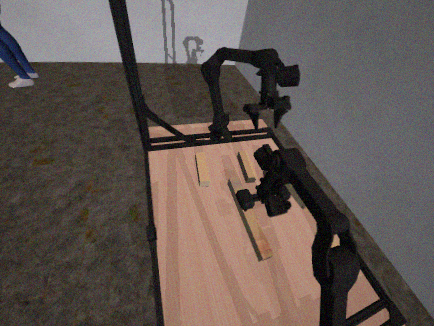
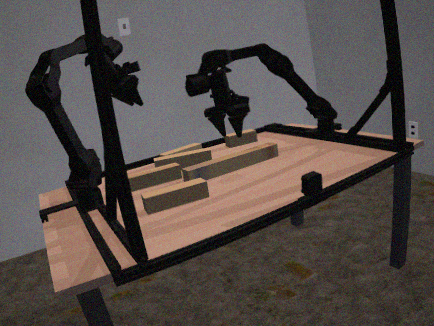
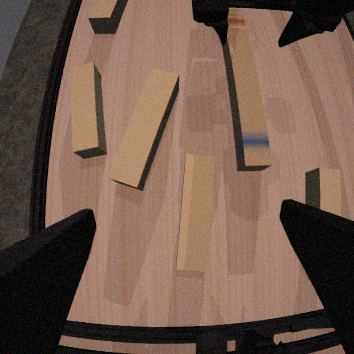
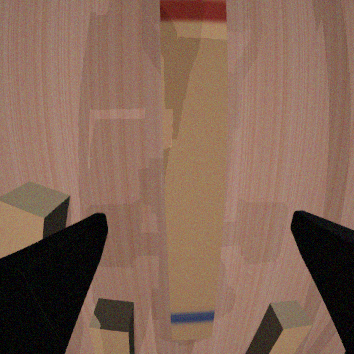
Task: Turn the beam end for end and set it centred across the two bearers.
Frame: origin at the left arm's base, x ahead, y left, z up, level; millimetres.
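Where they show: left gripper, fingertip midpoint: (image 1: 266,129) (image 2: 137,105) (image 3: 189,214); right gripper, fingertip midpoint: (image 1: 255,208) (image 2: 232,136) (image 3: 251,43) (image 4: 201,222); left arm's base, origin of the base link: (image 1: 214,137) (image 2: 91,206) (image 3: 253,345); right arm's base, origin of the base link: (image 2: 326,133).
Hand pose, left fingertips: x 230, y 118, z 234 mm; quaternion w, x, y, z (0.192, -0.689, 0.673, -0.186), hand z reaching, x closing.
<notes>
Things, the pixels of their centre, and the offset from my left fingertips. Level surfaces: height alone.
- long wooden beam, body centre: (image 4: 191,188) (image 3: 241,78) (image 2: 233,162) (image 1: 247,214) 239 mm ahead, 119 mm right, 231 mm down
- short block, body centre: (image 3: 109,7) (image 2: 240,138) 452 mm ahead, 150 mm left, 230 mm down
- table, its level: 253 mm down
The long wooden beam (image 1: 251,225) (image 2: 230,162) (image 3: 250,95) (image 4: 195,175) lies flat on the table. Its blue band faces the left arm's side, its red band the right arm's side. Shorter plain blocks lie around: one (image 1: 202,169) (image 2: 175,196) (image 3: 331,192), one (image 1: 246,166) (image 2: 155,177) (image 3: 196,215), a slanted one (image 2: 183,158) (image 3: 145,130) and one (image 3: 86,110) near the edge. I cannot tell which two are bearers. My left gripper (image 1: 266,126) (image 2: 140,103) (image 3: 189,214) is open and empty, high above its end. My right gripper (image 2: 232,135) (image 3: 251,43) (image 4: 201,222) is open and empty above the beam.
Another short block (image 2: 241,138) (image 3: 106,17) lies near the table's edge, toward the right arm. A black frame with upright posts (image 1: 125,60) (image 2: 395,75) surrounds the table (image 1: 200,290) (image 2: 325,150). A small black box (image 2: 311,183) sits on the frame's edge.
</notes>
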